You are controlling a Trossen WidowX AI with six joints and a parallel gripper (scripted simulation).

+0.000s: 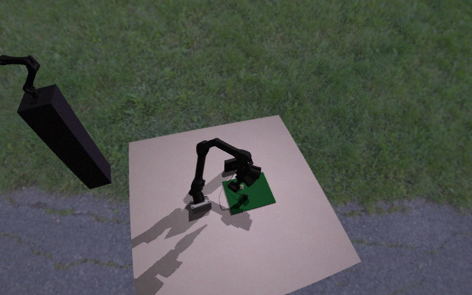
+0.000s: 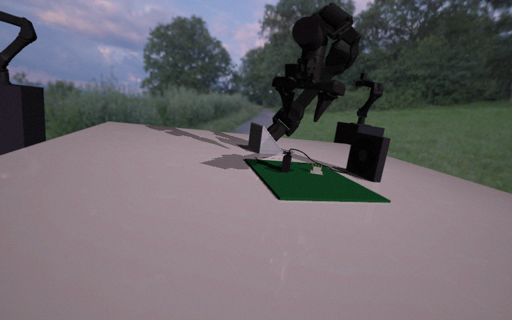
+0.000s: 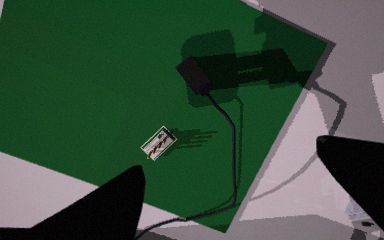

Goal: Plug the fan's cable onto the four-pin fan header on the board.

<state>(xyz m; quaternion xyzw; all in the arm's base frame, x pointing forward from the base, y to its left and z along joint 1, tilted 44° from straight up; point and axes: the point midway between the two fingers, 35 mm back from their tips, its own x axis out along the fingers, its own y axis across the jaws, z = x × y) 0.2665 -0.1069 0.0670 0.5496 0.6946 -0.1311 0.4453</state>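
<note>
Right now the black fan plug is 3 cm ahead of my gripper tip, 3 cm to the right of it and 11 cm below it. From my gripper tip the other things lie so: black fan: 3 cm ahead, 20 cm to the left, 8 cm below; then green board: 7 cm ahead, 15 cm below; then pale fan header: 4 cm ahead, 5 cm to the left, 14 cm below.
</note>
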